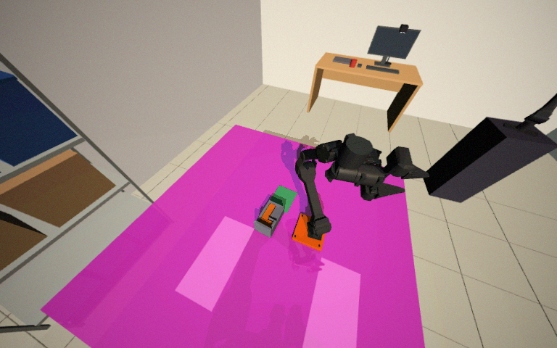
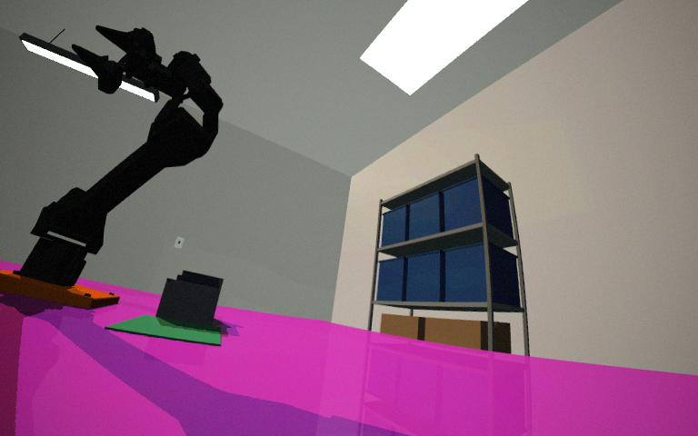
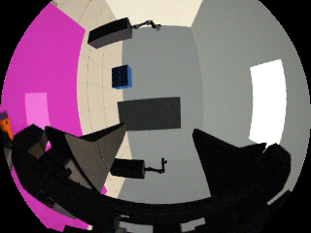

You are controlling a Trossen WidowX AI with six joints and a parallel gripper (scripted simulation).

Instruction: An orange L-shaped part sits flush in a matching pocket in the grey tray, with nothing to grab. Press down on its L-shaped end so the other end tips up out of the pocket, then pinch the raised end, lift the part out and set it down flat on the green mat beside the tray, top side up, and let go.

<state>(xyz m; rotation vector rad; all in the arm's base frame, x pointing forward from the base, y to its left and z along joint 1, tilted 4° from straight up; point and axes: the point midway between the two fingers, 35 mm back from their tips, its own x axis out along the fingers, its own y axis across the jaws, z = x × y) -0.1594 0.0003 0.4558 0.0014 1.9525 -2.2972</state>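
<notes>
The orange L-shaped part is 44 cm below my gripper tip, 40 cm ahead of it and 1 cm to the left of it.
</notes>
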